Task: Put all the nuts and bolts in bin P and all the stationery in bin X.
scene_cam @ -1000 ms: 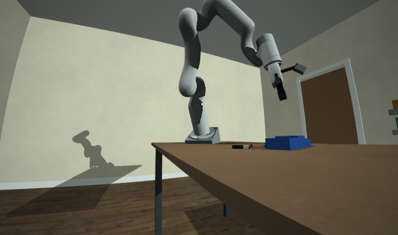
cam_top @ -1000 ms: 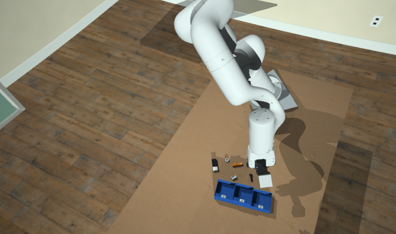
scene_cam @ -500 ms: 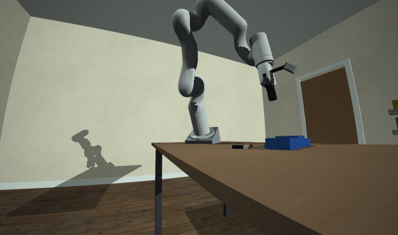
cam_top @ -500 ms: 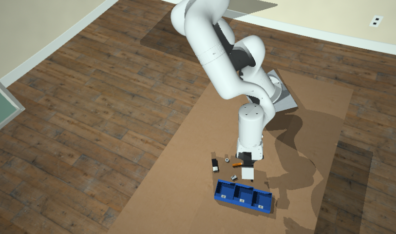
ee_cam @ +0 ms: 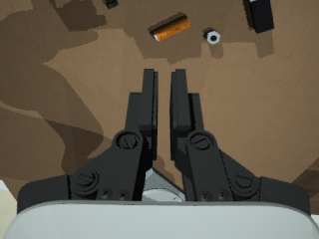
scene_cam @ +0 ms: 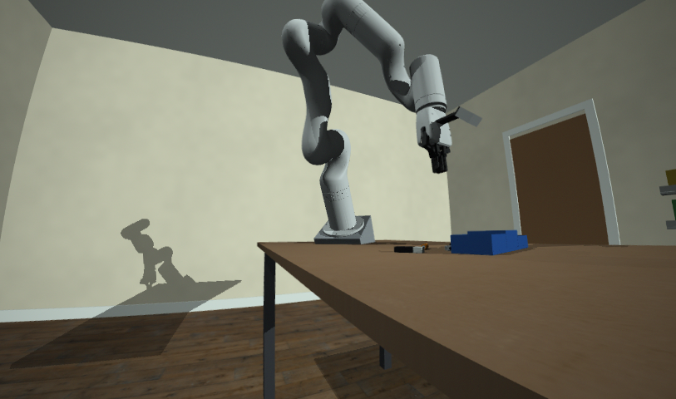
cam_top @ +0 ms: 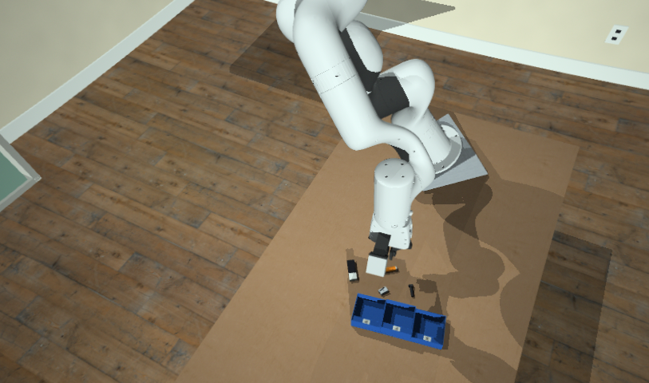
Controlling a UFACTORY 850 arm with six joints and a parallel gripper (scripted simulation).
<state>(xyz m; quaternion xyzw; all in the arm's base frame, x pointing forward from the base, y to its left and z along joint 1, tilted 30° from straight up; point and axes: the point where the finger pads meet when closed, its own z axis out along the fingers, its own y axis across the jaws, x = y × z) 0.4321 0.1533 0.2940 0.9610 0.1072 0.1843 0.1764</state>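
The blue bin is 200 mm below my hand, 80 mm ahead of it and 70 mm to the left of it. From my hand the other things lie so: black bolt: 220 mm below, 70 mm to the left, 30 mm behind; then nut: 220 mm below, 70 mm to the right, 60 mm behind; then orange cylinder: 220 mm below, 60 mm behind, 10 mm to the right.
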